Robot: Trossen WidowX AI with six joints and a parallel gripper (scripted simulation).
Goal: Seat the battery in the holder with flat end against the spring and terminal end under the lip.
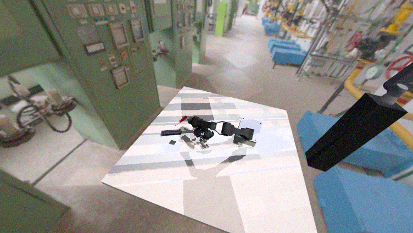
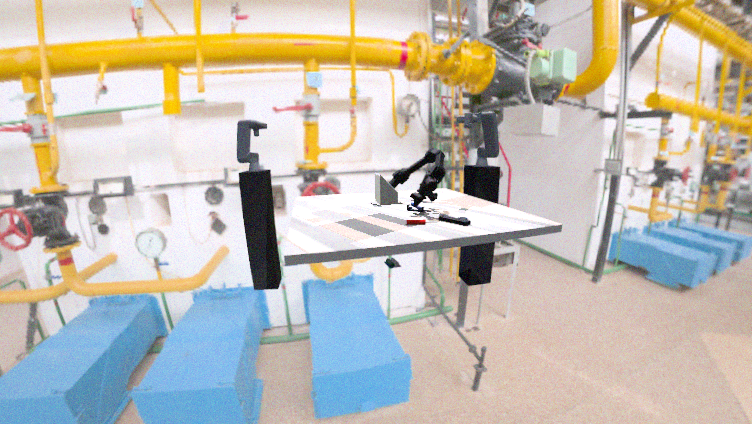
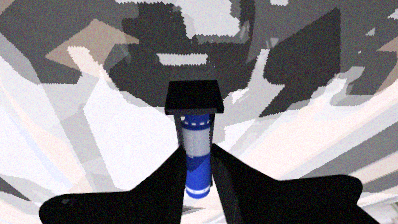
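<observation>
Right now the battery is 1 cm above my gripper tip. Round my gripper tip: black square 24 cm ahead, 19 cm to the left, 2 cm below; then red-handled screwdriver 30 cm ahead, 5 cm to the right, 1 cm below.
</observation>
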